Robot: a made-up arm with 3 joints. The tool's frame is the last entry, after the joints. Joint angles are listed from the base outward. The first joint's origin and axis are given. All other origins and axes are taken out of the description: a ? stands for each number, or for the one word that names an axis. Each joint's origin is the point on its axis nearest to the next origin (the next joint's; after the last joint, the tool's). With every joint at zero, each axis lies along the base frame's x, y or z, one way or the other. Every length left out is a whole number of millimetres.
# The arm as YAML. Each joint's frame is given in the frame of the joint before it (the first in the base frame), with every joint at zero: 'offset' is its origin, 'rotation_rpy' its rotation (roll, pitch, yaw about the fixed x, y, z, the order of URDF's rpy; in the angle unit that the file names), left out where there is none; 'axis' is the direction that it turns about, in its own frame. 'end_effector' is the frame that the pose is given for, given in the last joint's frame.
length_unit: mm
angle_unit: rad
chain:
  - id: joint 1
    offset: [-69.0, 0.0, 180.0]
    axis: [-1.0, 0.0, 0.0]
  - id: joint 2
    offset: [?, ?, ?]
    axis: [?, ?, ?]
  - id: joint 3
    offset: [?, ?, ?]
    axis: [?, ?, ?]
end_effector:
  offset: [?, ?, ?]
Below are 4 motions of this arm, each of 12 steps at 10 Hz.
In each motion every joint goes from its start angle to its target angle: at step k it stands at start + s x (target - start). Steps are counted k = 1, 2, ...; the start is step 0. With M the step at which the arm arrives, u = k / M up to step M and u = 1 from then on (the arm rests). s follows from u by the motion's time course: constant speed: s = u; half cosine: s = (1 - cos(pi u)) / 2; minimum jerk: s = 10 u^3 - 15 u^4 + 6 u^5.
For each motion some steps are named. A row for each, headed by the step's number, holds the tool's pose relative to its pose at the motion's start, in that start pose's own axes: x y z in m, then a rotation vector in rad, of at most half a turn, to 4 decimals.
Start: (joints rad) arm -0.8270 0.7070 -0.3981
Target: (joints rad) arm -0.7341 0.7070 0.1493
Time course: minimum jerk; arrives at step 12
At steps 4, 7, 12:
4: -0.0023 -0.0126 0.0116 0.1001 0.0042 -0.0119
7: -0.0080 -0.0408 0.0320 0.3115 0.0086 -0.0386
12: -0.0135 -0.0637 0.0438 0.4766 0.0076 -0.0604

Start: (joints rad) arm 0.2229 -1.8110 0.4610
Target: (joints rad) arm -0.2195 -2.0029 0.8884
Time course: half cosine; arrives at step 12
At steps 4, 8, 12:
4: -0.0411 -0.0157 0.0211 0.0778 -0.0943 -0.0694
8: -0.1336 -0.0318 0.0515 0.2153 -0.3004 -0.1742
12: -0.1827 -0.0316 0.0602 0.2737 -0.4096 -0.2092

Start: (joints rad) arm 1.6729 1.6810 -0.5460
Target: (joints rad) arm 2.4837 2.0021 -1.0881
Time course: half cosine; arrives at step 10
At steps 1, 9, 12:
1: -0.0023 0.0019 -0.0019 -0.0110 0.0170 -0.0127
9: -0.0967 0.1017 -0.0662 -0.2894 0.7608 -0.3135
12: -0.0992 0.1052 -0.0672 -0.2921 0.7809 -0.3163

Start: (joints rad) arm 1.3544 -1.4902 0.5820
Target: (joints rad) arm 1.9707 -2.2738 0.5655
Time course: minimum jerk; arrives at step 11
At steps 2, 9, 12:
2: 0.0009 0.0056 0.0000 -0.0025 -0.0142 0.0424
9: 0.0031 0.0533 -0.0239 0.1597 -0.2967 0.8783
12: 0.0038 0.0527 -0.0264 0.1783 -0.3101 0.9165

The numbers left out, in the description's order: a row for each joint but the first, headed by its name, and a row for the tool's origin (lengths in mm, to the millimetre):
joint 2: xyz 0.0 -290.0 78.0, axis 0.0 1.0 0.0
joint 3: xyz 73.0 0.0 57.0, axis 1.0 0.0 0.0
tool: xyz 0.0 77.0 119.0

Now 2 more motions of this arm.
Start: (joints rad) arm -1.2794 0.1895 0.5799
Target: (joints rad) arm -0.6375 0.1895 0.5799
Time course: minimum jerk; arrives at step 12
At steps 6, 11, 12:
6: -0.0148 0.1231 0.0115 -0.3152 -0.0331 -0.0506
11: -0.0230 0.2431 -0.0157 -0.6272 -0.0659 -0.1006
12: -0.0231 0.2443 -0.0162 -0.6304 -0.0663 -0.1011

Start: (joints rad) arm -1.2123 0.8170 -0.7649
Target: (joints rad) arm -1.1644 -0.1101 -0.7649
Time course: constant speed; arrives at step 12
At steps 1, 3, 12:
1: -0.0076 -0.0037 0.0044 -0.0028 -0.0538 -0.0555
3: -0.0238 -0.0098 0.0122 -0.0092 -0.1619 -0.1661
12: -0.1060 -0.0128 0.0257 -0.0466 -0.6568 -0.6543

